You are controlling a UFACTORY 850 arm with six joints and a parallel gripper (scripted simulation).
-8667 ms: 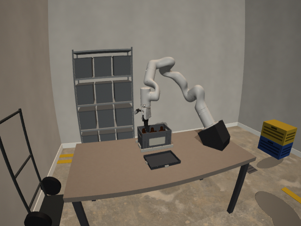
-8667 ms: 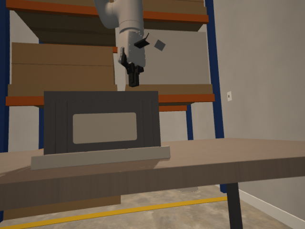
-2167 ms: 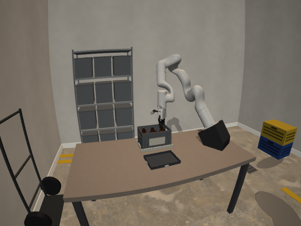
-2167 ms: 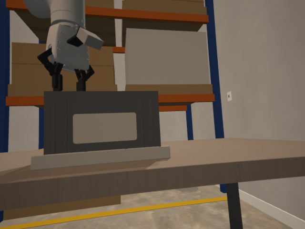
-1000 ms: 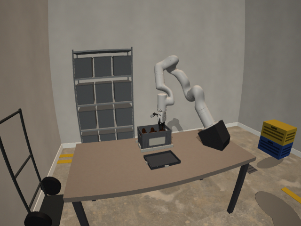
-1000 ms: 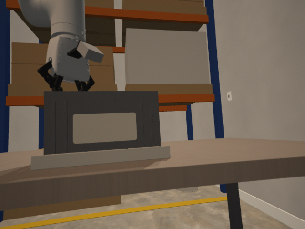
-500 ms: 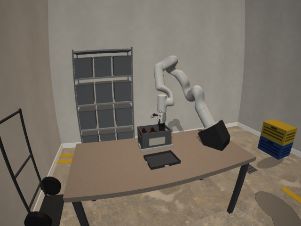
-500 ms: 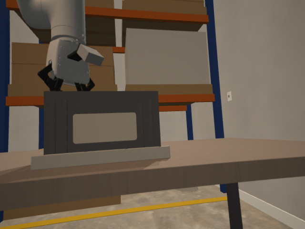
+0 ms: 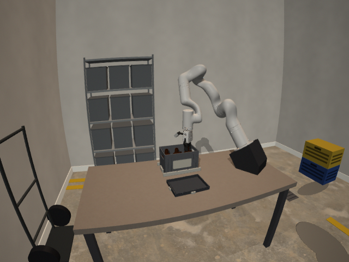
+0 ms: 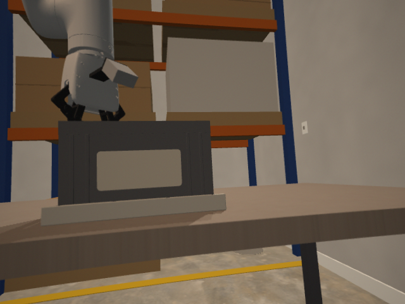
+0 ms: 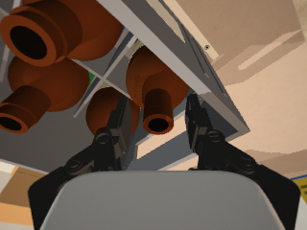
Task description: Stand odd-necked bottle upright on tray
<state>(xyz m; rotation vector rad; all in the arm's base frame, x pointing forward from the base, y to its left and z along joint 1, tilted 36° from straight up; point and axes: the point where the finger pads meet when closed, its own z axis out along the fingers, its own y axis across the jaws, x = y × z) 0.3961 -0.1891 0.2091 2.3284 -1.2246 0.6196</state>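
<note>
Right now the bottle is 7 cm below my hand. From my hand the other things lie so: black tray: 29 cm to the left, 19 cm ahead, 15 cm below; then dark grey crate: 10 cm ahead, 7 cm below, 2 cm to the left.
</note>
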